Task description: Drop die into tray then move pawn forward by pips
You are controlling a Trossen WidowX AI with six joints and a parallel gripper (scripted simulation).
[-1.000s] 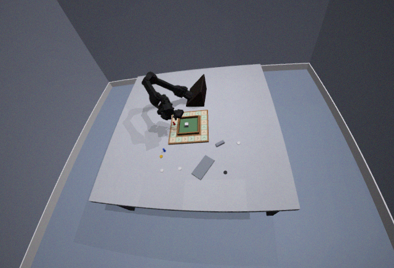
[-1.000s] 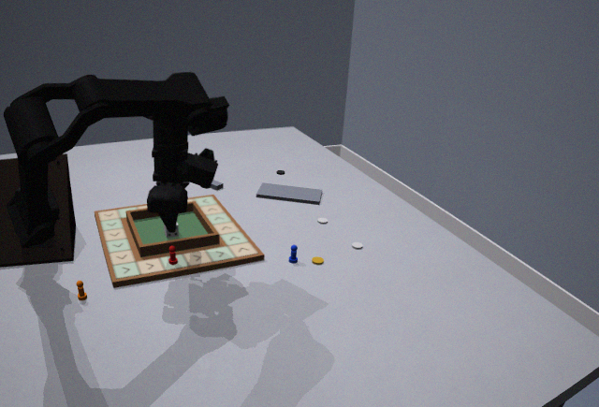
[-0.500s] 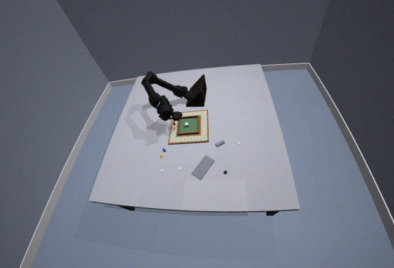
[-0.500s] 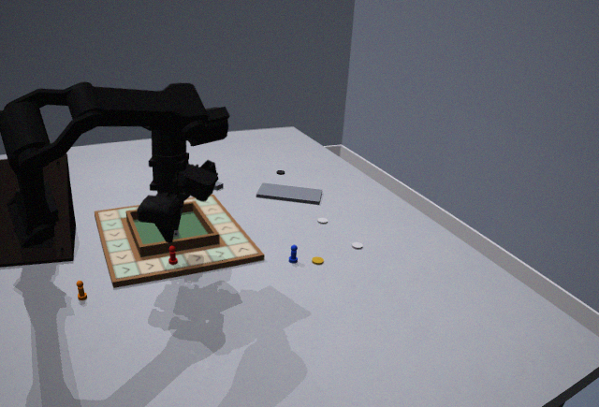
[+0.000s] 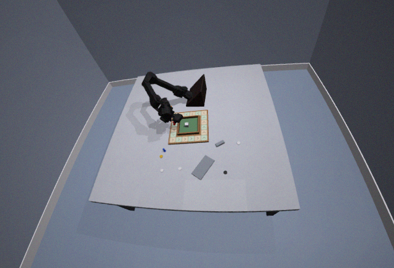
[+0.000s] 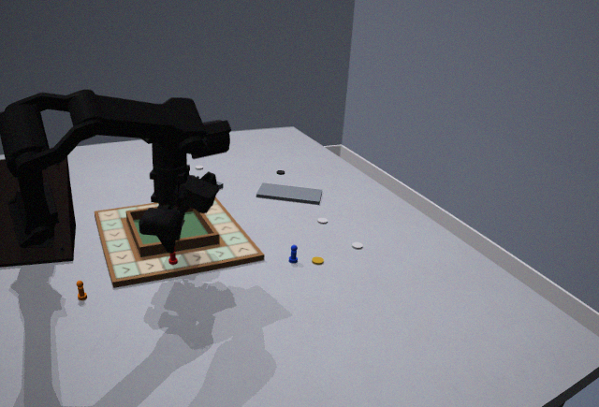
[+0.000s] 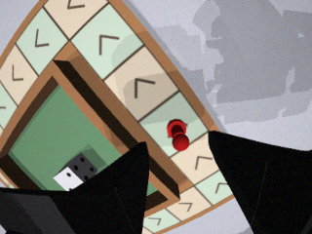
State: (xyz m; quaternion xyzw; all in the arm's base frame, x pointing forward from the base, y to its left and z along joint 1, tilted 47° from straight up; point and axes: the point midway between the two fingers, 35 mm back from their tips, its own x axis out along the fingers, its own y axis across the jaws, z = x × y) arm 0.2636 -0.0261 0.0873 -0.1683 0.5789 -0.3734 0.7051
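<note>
Right now the red pawn is 2 cm below my gripper tip. Round my gripper tip: white die: 10 cm to the left, 2 cm below; green dice tray: 11 cm to the left, 4 cm below; orange pawn: 17 cm behind, 7 cm to the right, 3 cm below.
</note>
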